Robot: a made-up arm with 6 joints.
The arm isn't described. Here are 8 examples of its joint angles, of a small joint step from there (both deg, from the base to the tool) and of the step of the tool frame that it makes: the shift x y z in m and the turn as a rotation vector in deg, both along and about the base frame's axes.
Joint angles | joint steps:
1: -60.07 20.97 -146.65 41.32 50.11 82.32 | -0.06 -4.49 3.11 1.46 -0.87 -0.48
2: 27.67 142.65 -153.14 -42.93 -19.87 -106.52 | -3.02 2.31 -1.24 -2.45 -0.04 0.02
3: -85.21 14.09 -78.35 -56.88 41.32 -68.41 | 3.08 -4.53 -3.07 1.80 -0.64 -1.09
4: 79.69 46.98 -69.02 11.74 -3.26 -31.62 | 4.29 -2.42 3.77 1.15 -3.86 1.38
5: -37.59 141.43 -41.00 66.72 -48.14 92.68 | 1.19 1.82 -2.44 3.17 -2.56 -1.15
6: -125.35 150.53 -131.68 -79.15 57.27 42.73 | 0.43 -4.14 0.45 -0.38 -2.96 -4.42
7: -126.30 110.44 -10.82 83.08 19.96 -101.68 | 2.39 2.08 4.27 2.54 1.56 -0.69
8: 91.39 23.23 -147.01 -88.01 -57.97 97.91 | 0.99 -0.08 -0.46 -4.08 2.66 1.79
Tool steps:
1: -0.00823 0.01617 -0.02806 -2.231 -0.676 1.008
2: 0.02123 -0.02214 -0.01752 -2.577 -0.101 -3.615
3: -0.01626 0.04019 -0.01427 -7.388 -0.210 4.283
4: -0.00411 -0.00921 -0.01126 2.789 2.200 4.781
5: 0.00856 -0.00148 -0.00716 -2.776 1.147 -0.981
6: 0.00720 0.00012 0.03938 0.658 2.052 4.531
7: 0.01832 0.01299 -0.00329 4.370 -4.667 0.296
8: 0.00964 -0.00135 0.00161 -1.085 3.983 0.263
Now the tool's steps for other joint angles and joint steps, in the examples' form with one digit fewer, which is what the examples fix.
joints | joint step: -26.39 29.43 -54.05 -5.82 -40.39 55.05 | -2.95 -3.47 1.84 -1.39 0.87 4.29
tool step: -0.0124 0.0111 -0.0110 0.05 -0.54 0.29
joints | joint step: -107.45 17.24 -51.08 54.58 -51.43 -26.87 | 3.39 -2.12 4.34 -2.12 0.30 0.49
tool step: -0.0071 -0.0024 -0.0175 2.48 1.09 2.65
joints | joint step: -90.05 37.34 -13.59 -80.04 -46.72 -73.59 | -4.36 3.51 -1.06 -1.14 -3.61 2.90
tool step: -0.0007 -0.0127 0.0033 3.92 -2.23 -0.94
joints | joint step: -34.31 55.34 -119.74 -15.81 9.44 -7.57 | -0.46 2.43 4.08 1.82 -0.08 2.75
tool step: 0.0363 -0.0242 -0.0059 5.40 3.95 3.52
